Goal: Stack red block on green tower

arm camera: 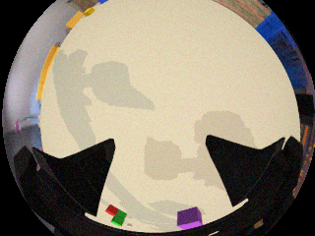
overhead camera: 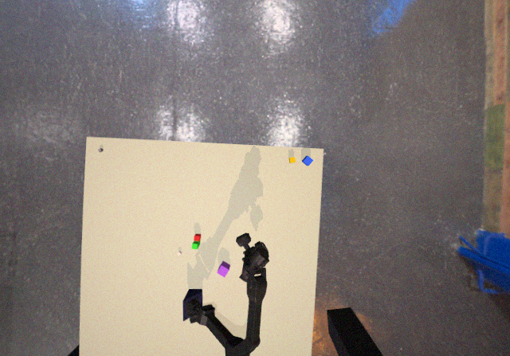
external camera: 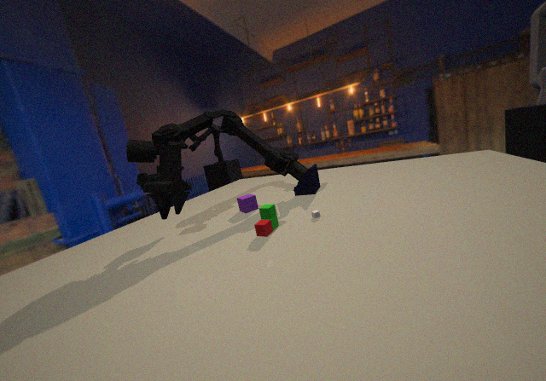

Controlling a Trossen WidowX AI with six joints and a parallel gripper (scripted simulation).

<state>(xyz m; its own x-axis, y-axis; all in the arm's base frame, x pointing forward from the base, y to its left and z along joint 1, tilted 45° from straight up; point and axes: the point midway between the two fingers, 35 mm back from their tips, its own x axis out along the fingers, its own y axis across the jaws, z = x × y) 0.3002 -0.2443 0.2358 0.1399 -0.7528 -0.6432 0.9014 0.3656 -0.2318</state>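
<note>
Right now my gripper tip is 3 cm short of the red block, 29 cm to the right of it and 4 cm above it. From my gripper tip the other things lie so: yellow block (39 cm ahead, 25 cm to the right, 4 cm below); then purple block (15 cm behind, 17 cm to the left, 3 cm below); then tiny white cube (5 cm behind, 40 cm to the left, 4 cm below).
</note>
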